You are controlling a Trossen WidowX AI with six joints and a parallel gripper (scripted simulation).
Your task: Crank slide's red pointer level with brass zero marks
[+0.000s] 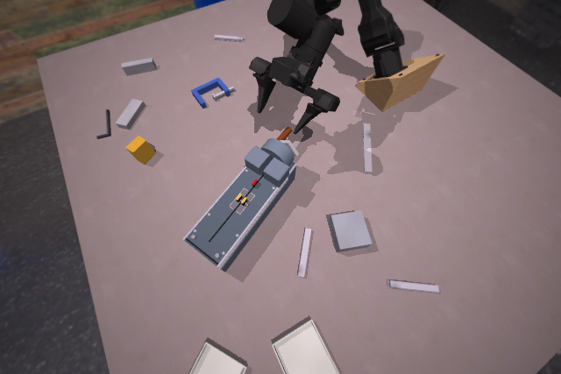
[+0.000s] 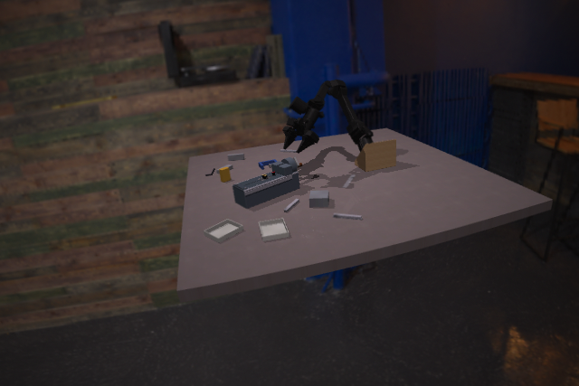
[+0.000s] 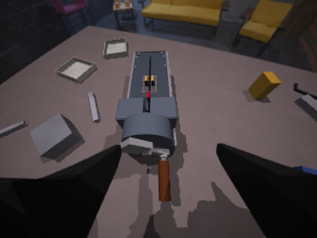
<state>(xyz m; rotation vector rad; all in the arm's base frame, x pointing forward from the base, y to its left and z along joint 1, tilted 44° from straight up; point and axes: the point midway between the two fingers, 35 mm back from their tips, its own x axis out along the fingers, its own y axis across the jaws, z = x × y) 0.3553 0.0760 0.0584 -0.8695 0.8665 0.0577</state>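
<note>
Right now the brown crank handle is 7 cm below my gripper tip, 2 cm behind it and 1 cm to the right of it. The rest, counted from my gripper tip: grey block (25 cm to the left, 13 cm below, 3 cm behind); then blue clamp (28 cm to the right, 13 cm below, 4 cm ahead); then red pointer (10 cm ahead, 7 cm to the left, 6 cm below).
</note>
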